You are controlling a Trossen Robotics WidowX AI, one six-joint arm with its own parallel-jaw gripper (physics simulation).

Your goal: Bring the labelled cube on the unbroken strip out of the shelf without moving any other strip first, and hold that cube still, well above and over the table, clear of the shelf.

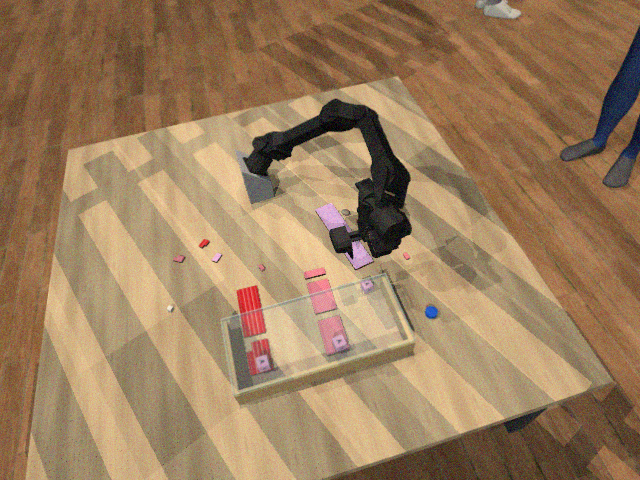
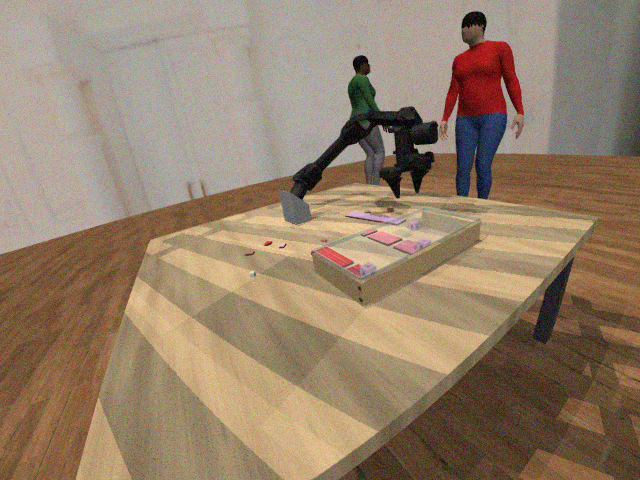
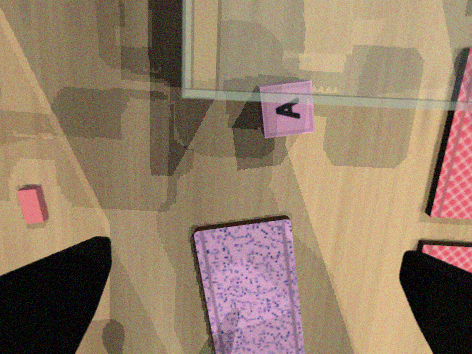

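My gripper (image 1: 366,255) (image 2: 407,194) (image 3: 257,257) is open and empty, high above the outer end of the speckled purple strip (image 1: 329,215) (image 2: 375,218) (image 3: 250,290). That strip is one piece, outside the shelf (image 1: 325,376) (image 2: 423,263) (image 3: 205,50). A purple A cube (image 1: 367,285) (image 2: 414,225) (image 3: 287,110) stands beyond its end, apart from it, at the shelf's open edge. A second cube (image 1: 338,341) (image 2: 423,243) sits on the inner pink piece (image 1: 328,325) (image 2: 406,246). A third cube (image 1: 262,363) (image 2: 367,268) sits on the inner red piece (image 1: 262,346). Gaps part the red and pink pieces.
The shelf has a glass top and low walls. A longer red piece (image 1: 250,307) (image 2: 334,256) and a pink piece (image 1: 321,295) (image 2: 384,237) reach its mouth. A blue disc (image 1: 431,312) and a small pink block (image 1: 406,256) (image 3: 33,205) lie beside it. Small red bits lie farther left.
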